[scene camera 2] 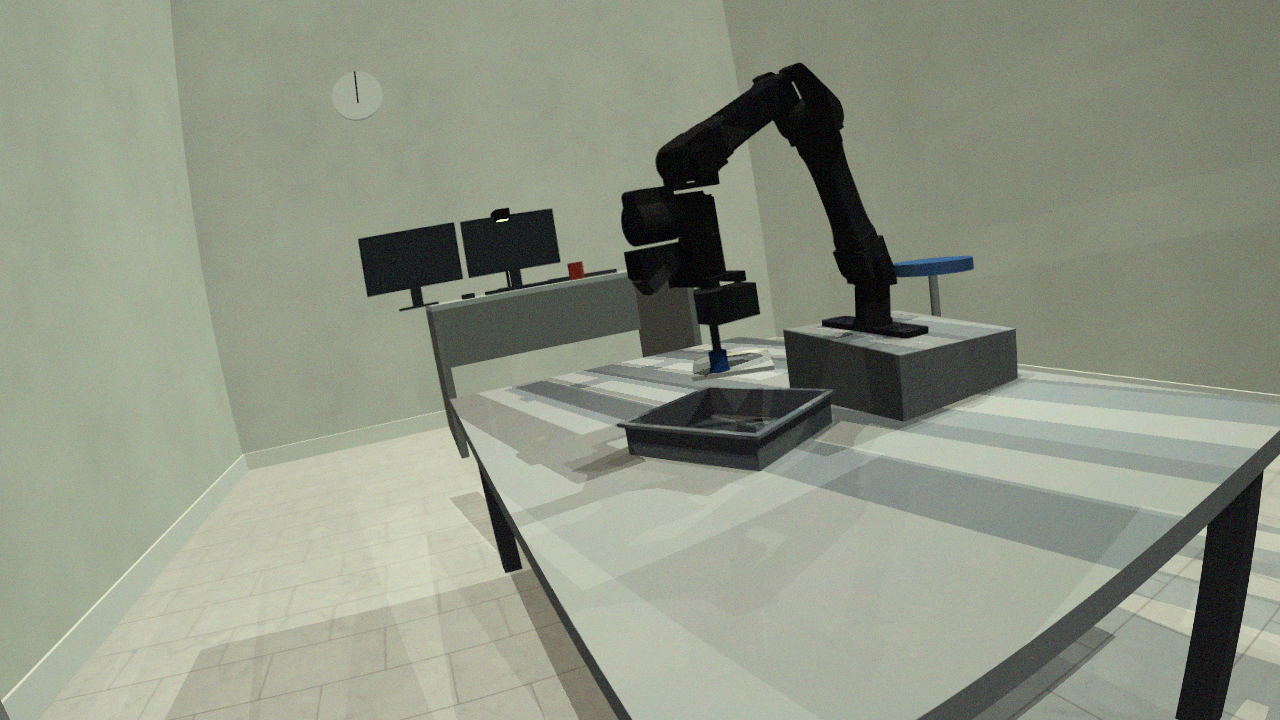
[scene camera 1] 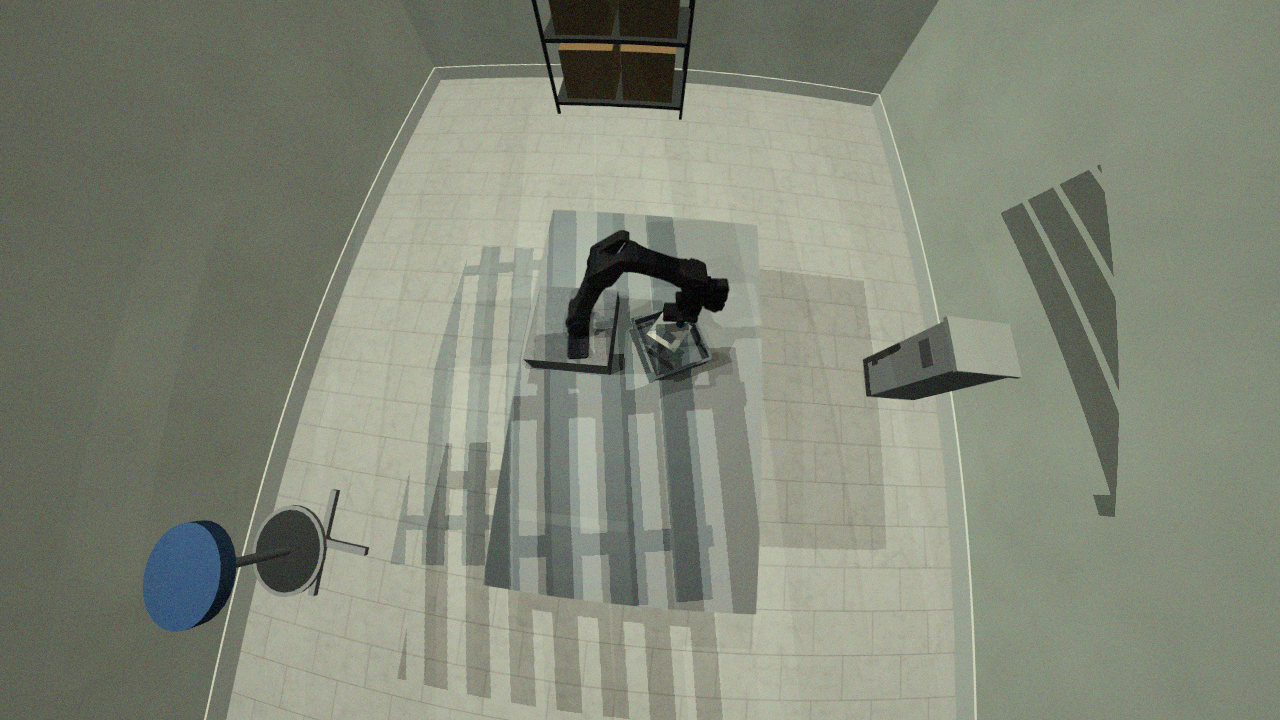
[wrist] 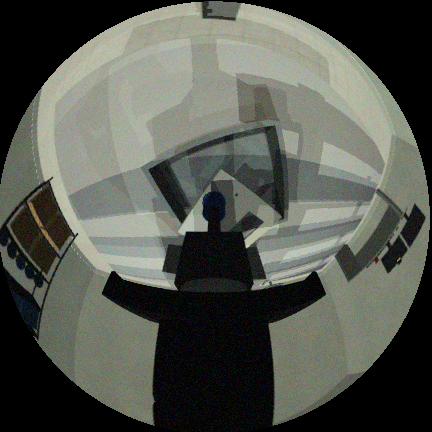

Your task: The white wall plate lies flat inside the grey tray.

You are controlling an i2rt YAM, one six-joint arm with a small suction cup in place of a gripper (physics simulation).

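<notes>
The white wall plate [scene camera 1: 662, 340] [scene camera 2: 757, 368] [wrist: 252, 204] hangs roughly level from my suction cup, raised above the grey tray. It has a rectangular opening and a small hole. My blue suction cup [scene camera 1: 680, 324] [scene camera 2: 718, 362] [wrist: 214, 206] is on the plate's upper face and holds it. The grey tray [scene camera 1: 684, 368] [scene camera 2: 693, 445] [wrist: 278, 165] stands on the table, turned at an angle. In the wrist view the plate covers the near part of the tray. The tray's near wall is hidden behind the plate and my tool.
The table [scene camera 1: 559, 474] [scene camera 2: 716, 573] carries the tray and the grey block [scene camera 2: 850, 380] under my arm base, close beside the tray. A desk [scene camera 2: 537, 326] with monitors, a blue stool [scene camera 1: 183, 577] and a shelf unit [scene camera 1: 617, 105] stand away from the table.
</notes>
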